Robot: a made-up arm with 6 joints.
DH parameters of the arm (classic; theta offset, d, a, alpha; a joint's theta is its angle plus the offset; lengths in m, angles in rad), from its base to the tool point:
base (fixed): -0.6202 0 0.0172 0
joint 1: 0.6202 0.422 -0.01 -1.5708
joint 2: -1.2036 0 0.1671 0
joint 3: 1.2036 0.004 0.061 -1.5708
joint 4: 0 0.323 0.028 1.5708
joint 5: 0 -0.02 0.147 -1.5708
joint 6: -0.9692 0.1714 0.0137 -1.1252
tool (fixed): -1.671 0.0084 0 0
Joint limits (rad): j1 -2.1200..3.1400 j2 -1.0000..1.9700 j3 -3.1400..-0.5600 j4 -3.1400..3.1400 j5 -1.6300..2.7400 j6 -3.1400..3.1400
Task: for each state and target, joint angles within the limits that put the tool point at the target. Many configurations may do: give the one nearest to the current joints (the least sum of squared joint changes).
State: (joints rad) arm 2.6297 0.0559 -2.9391 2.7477 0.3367 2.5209
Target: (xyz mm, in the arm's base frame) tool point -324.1 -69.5 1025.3
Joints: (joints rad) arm 3.1400 0.4477 -2.9886 2.6001 1.0429 2.5828
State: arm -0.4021 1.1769 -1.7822 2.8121 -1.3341 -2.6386
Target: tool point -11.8 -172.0 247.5
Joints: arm -0.9448 1.0277 -1.3241 2.3947 -1.6171 -2.6051
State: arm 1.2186 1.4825 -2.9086 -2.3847 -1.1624 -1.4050
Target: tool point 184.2 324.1 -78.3
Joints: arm 0.7959 1.9259 -2.7737 -2.6535 -0.3443 -1.4049
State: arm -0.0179 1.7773 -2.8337 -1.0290 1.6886 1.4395
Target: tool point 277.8 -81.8 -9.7
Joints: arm 0.3076 1.9700 -2.5757 -0.6584 2.2778 1.4594
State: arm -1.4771 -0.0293 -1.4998 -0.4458 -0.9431 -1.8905
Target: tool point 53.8 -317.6 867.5
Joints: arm -1.6742 -0.0830 -1.4638 -0.3216 -1.2079 -1.8921
